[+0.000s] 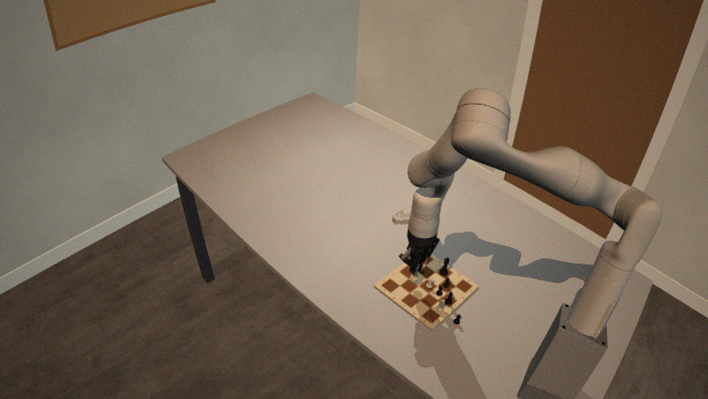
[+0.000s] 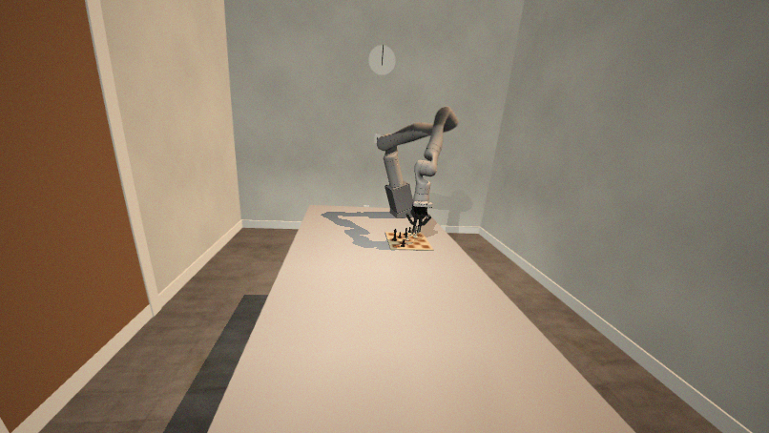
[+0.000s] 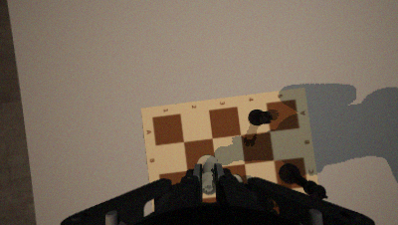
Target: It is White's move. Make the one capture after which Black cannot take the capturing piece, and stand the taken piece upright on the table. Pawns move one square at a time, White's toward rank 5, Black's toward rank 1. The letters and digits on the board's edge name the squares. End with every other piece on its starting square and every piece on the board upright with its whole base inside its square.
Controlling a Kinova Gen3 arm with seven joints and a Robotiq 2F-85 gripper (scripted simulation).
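The white pawn lies 60 mm below my hand, 40 mm to the right of it and 30 mm behind it. Also, from my hand: small chessboard (80 mm below, 30 mm to the right, 30 mm behind); white piece (10 mm below); tall black piece (110 mm to the right, 50 mm below, 20 mm behind).
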